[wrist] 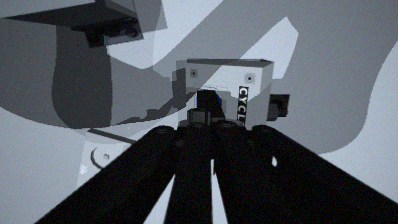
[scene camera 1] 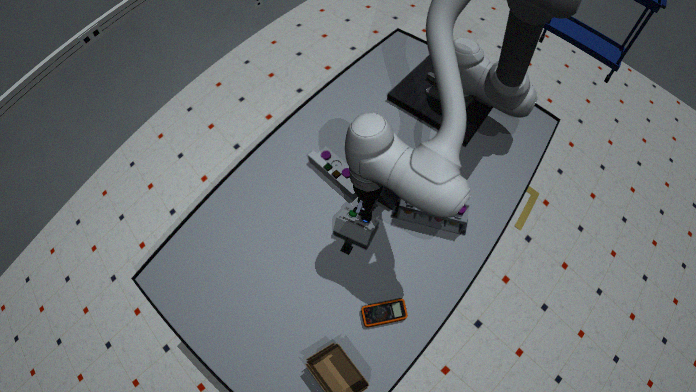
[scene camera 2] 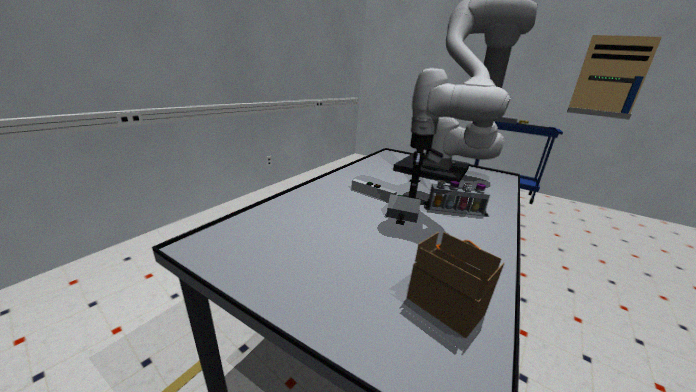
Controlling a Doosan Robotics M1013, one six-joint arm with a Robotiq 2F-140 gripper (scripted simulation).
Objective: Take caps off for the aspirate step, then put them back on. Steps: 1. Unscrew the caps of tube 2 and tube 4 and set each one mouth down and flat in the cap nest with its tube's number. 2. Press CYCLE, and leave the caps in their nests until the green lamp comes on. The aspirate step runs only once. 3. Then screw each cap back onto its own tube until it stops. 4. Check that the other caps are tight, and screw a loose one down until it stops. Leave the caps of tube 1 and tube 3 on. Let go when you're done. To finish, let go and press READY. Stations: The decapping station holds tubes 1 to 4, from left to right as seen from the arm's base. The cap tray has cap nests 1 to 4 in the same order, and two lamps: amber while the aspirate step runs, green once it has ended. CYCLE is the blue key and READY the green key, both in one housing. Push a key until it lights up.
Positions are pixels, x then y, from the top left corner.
Labels:
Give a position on a key housing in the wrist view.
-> At 244,85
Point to a cardboard box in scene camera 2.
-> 450,294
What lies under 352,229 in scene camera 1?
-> A key housing.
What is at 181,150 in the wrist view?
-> My gripper.

